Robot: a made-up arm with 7 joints. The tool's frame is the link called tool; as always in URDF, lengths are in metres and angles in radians. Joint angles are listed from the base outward. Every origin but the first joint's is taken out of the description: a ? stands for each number. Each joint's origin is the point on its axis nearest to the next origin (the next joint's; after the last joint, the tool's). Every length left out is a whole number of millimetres.
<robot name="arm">
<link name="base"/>
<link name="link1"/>
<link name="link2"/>
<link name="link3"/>
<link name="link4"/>
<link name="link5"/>
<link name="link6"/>
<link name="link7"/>
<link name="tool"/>
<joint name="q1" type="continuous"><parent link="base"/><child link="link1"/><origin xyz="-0.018 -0.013 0.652" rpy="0 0 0"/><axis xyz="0 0 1"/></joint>
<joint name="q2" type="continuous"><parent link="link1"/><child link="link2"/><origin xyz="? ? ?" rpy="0 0 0"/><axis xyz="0 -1 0"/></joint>
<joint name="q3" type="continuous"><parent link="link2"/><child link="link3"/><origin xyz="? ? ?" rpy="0 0 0"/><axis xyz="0 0 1"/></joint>
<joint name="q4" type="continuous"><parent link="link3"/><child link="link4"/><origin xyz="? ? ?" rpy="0 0 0"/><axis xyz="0 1 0"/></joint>
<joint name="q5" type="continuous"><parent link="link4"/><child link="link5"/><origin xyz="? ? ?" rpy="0 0 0"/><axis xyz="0 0 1"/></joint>
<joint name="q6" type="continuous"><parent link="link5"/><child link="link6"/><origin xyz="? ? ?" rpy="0 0 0"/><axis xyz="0 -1 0"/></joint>
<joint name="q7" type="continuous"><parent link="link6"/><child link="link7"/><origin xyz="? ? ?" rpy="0 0 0"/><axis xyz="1 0 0"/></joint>
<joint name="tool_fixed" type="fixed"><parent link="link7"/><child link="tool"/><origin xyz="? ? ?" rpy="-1.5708 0 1.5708"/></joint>
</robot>
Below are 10 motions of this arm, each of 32 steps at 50 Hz.
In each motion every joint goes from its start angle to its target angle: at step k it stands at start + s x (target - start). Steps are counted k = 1, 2, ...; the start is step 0. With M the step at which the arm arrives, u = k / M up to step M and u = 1 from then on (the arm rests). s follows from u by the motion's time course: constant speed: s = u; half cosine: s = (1 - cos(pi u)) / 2; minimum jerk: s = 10 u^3 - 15 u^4 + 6 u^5.
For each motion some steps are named. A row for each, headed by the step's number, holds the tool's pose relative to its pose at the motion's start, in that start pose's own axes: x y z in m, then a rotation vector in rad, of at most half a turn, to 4 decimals.
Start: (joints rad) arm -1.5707 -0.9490 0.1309 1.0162 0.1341 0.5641 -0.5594
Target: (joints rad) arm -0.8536 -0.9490 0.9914 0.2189 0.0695 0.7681 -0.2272
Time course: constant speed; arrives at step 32
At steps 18, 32:
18: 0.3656 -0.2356 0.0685 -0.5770 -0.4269 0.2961
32: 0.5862 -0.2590 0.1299 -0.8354 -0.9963 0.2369

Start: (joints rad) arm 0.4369 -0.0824 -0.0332 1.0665 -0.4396 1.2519 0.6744
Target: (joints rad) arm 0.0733 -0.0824 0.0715 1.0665 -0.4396 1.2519 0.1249
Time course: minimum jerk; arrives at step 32
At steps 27, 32:
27: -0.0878 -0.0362 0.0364 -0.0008 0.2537 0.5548
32: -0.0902 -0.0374 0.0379 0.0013 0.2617 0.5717

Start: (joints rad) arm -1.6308 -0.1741 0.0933 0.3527 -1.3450 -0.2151 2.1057
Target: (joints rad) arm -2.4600 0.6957 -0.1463 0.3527 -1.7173 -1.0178 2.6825
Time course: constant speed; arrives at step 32
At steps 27, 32:
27: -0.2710 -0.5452 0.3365 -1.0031 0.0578 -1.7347
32: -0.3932 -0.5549 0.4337 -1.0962 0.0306 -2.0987

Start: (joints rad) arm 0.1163 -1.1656 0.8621 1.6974 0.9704 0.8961 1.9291
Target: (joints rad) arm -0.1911 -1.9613 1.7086 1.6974 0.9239 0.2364 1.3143
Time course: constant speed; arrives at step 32
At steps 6, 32:
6: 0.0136 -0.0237 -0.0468 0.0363 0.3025 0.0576
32: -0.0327 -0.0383 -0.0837 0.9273 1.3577 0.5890

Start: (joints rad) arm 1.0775 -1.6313 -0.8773 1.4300 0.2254 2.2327 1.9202
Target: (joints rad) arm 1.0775 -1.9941 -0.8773 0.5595 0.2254 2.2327 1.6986
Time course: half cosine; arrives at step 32
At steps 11, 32:
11: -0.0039 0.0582 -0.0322 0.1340 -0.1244 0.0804
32: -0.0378 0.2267 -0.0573 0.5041 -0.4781 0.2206

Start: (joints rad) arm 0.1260 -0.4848 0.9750 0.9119 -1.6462 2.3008 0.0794
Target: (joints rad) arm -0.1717 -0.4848 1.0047 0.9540 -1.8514 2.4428 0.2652
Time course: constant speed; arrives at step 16
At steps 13, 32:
13: -0.0144 0.0011 0.0605 0.1027 -0.1277 0.0322
32: -0.0172 0.0003 0.0745 0.1313 -0.1597 0.0336

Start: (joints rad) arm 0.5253 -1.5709 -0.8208 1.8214 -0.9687 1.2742 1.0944
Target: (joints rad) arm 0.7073 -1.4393 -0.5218 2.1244 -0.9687 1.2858 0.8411
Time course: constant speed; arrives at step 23
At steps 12, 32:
12: 0.0467 0.0475 0.0663 0.0257 -0.1319 0.2362
32: 0.0863 0.1038 0.1293 0.0280 -0.2382 0.4838

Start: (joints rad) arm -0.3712 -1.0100 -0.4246 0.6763 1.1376 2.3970 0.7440
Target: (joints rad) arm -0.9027 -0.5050 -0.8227 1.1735 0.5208 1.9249 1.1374
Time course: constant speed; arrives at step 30
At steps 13, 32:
13: 0.1477 -0.2307 -0.0967 -0.0856 -0.0380 0.2605
32: 0.3759 -0.4977 -0.0560 -0.3951 0.1432 0.5431

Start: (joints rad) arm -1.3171 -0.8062 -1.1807 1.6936 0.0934 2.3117 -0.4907
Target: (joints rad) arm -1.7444 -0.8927 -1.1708 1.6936 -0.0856 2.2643 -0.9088
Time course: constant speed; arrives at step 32
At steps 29, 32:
29: -0.0384 0.1614 -0.0486 0.3452 -0.1163 0.6043
32: -0.0428 0.1799 -0.0507 0.3806 -0.1396 0.6619

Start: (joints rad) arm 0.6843 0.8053 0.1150 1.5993 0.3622 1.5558 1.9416
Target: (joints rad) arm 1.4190 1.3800 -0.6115 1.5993 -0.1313 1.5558 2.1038
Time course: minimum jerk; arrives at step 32
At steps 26, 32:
26: 0.1625 -0.3906 0.2826 -0.0452 -0.4613 -0.4294
32: 0.1570 -0.4224 0.2900 -0.0635 -0.4712 -0.4639

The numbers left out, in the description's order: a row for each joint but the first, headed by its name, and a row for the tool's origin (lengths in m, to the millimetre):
q2: 0.017 -0.054 0
q3: 0.001 0 0.485
q4: -0.007 0.035 0
q5: -0.013 0 0.321
q6: -0.01 -0.148 0
q7: 0.006 0 0.104
tool: 0 -0.014 -0.017

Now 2 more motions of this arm.
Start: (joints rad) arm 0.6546 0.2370 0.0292 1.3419 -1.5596 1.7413 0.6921
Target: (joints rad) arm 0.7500 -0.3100 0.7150 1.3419 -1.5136 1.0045 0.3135
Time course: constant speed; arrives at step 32
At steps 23, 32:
23: 0.1847 0.0238 -0.1904 0.2310 -0.3446 0.0431
32: 0.2612 0.0331 -0.2368 0.3138 -0.5161 0.0770

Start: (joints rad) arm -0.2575 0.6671 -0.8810 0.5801 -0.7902 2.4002 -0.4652
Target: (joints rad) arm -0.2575 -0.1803 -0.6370 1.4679 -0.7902 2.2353 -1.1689
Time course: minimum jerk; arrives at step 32
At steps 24, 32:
24: 0.7083 -0.2588 0.1352 -0.3309 -1.3052 -0.1066
32: 0.7590 -0.3047 0.1978 -0.4300 -1.4534 -0.1138

